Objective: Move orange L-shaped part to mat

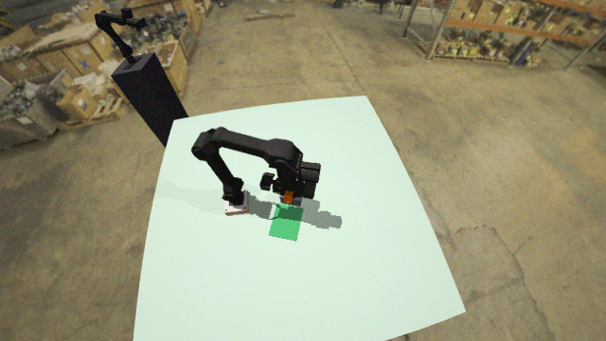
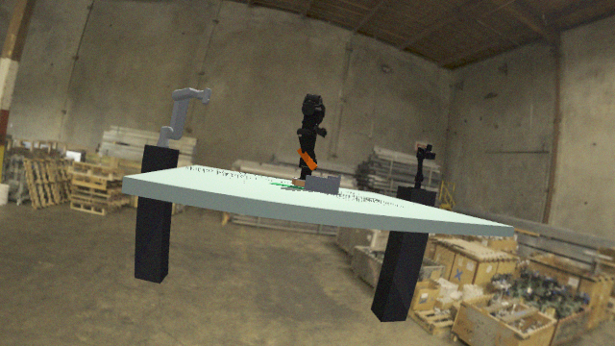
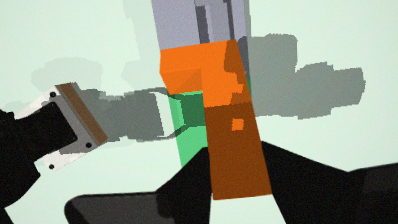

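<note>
The green mat lies 170 mm below my gripper tip, 40 mm to the right of it and 20 mm behind it. From my gripper tip the other things lie so: orange L-shaped part 30 mm to the left, 30 mm below, 10 mm behind.
</note>
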